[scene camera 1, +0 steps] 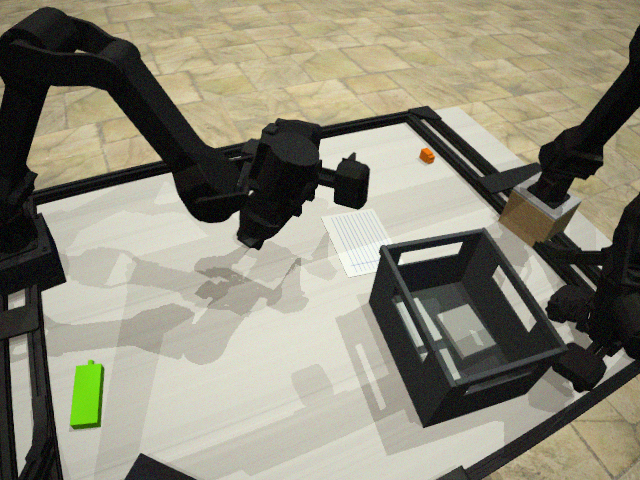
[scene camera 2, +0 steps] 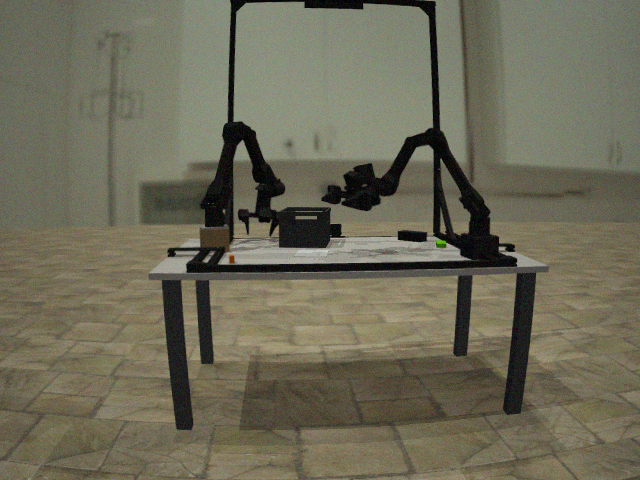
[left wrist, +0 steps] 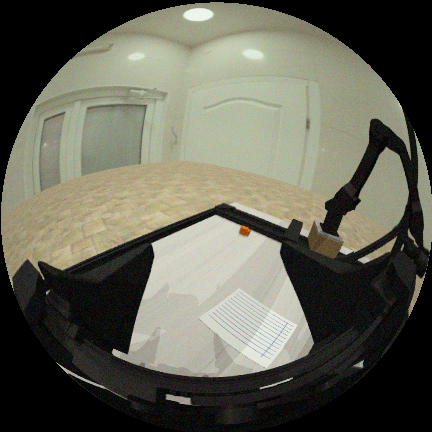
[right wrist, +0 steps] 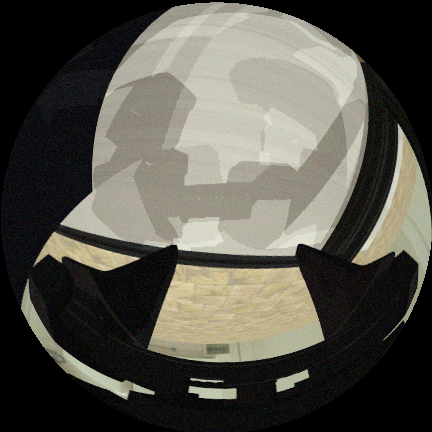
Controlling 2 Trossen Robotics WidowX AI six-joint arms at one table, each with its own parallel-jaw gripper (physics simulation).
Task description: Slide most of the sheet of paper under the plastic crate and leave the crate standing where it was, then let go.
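A lined white sheet of paper (scene camera 1: 356, 240) (scene camera 2: 310, 252) (left wrist: 250, 325) lies flat on the table. In scene camera 1 the crate's corner hides one corner of it; in scene camera 2 it shows in front of the crate. The dark plastic crate (scene camera 1: 431, 395) (scene camera 2: 303, 229) stands upright and open at the top; its dark wall (right wrist: 45, 100) also fills the left of the right wrist view. My left gripper (left wrist: 217, 249) is open and empty, raised above the table, facing across the paper. My right gripper (scene camera 2: 260, 234) (right wrist: 239, 251) is open and empty, low beside the crate, on the side away from my left arm.
A green block (scene camera 1: 86, 395) (scene camera 2: 440, 243) lies near my left arm's side. A small orange object (scene camera 1: 427, 155) (scene camera 2: 231, 258) (left wrist: 244, 230) lies near the far corner. A brown box (scene camera 1: 529, 219) (scene camera 2: 214, 237) (left wrist: 325, 245) is at my right arm's base. Black frame rails edge the table.
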